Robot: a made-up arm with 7 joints. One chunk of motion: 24 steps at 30 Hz.
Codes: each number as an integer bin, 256 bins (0 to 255) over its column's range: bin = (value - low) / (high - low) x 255, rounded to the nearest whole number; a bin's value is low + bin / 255 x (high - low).
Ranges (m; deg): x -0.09..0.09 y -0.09..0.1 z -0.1..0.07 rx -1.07..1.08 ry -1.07..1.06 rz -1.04..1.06
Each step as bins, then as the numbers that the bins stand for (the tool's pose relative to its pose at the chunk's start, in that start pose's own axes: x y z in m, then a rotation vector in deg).
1 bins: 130 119 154 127 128 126
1 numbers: 0.0018 -0.0013 0.0027 0.00 0.00 0.00
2 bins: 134 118 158 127 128 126
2 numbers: 0.0046 -0.0021 0.0053 0.00 0.00 0.00
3 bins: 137 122 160 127 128 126
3 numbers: 0.0067 0.0009 0.0067 0.00 0.00 0.00
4 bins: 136 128 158 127 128 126
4 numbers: 0.0060 0.0054 0.0053 0.00 0.00 0.00
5 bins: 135 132 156 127 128 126
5 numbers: 0.0053 0.0084 0.0040 0.00 0.00 0.00
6 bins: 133 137 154 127 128 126
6 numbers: 0.0039 0.0121 0.0027 0.00 0.00 0.00
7 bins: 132 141 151 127 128 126
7 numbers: 0.0032 0.0151 0.0007 0.00 0.00 0.00
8 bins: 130 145 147 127 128 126
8 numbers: 0.0018 0.0180 -0.0020 0.00 0.00 0.00
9 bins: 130 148 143 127 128 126
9 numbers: 0.0018 0.0203 -0.0047 0.00 0.00 0.00
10 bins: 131 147 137 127 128 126
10 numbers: 0.0025 0.0195 -0.0087 0.00 0.00 0.00
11 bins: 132 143 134 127 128 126
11 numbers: 0.0032 0.0165 -0.0107 0.00 0.00 0.00
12 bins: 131 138 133 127 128 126
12 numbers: 0.0025 0.0128 -0.0113 0.00 0.00 0.00
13 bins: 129 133 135 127 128 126
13 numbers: 0.0011 0.0091 -0.0100 0.00 0.00 0.00
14 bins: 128 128 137 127 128 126
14 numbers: 0.0004 0.0054 -0.0087 0.00 0.00 0.00
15 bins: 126 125 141 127 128 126
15 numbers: -0.0011 0.0031 -0.0060 0.00 0.00 0.00
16 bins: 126 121 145 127 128 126
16 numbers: -0.0011 0.0002 -0.0033 0.00 0.00 0.00
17 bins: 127 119 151 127 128 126
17 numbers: -0.0004 -0.0013 0.0007 0.00 0.00 0.00
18 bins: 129 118 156 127 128 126
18 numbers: 0.0011 -0.0021 0.0040 0.00 0.00 0.00
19 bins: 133 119 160 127 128 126
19 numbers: 0.0039 -0.0013 0.0067 0.00 0.00 0.00
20 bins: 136 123 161 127 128 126
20 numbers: 0.0060 0.0016 0.0073 0.00 0.00 0.00
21 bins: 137 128 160 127 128 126
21 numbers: 0.0067 0.0054 0.0067 0.00 0.00 0.00
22 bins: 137 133 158 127 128 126
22 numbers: 0.0067 0.0091 0.0053 0.00 0.00 0.00
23 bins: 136 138 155 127 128 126
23 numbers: 0.0060 0.0128 0.0033 0.00 0.00 0.00
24 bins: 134 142 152 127 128 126
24 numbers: 0.0046 0.0158 0.0013 0.00 0.00 0.00
